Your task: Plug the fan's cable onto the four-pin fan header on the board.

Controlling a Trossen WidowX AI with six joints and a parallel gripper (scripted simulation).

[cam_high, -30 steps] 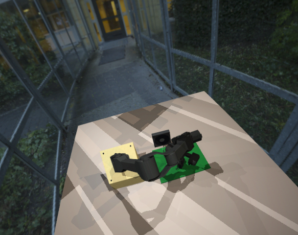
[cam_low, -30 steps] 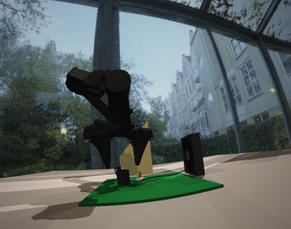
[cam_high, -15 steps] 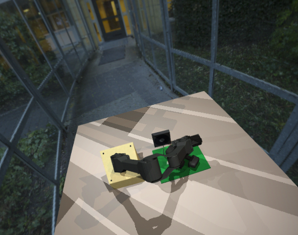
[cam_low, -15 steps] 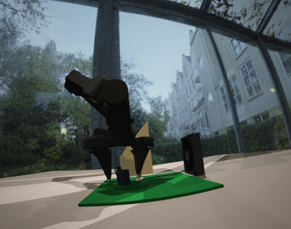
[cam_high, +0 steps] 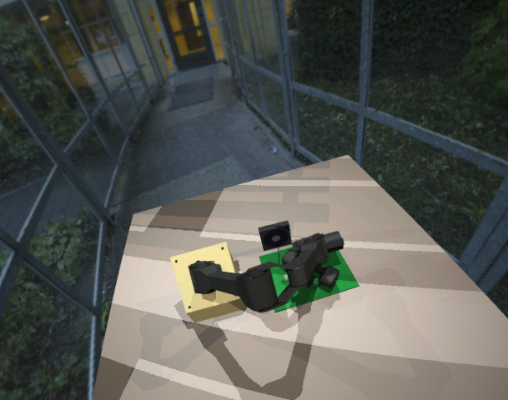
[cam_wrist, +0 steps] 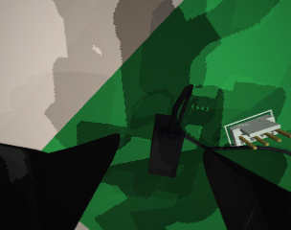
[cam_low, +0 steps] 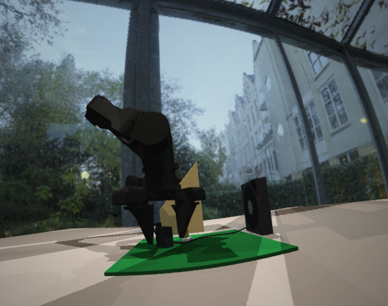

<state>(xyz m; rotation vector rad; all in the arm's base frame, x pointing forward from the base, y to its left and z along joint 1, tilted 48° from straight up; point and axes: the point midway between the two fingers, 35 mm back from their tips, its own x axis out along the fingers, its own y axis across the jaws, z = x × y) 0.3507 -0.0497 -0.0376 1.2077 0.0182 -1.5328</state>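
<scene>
My gripper tip is 50 mm to the right of the green board, 30 mm above it and 10 mm past it. Round my gripper tip: black fan 190 mm to the left, 90 mm behind, 40 mm above; black plug 10 mm to the right, 10 mm behind, 10 mm above.
</scene>
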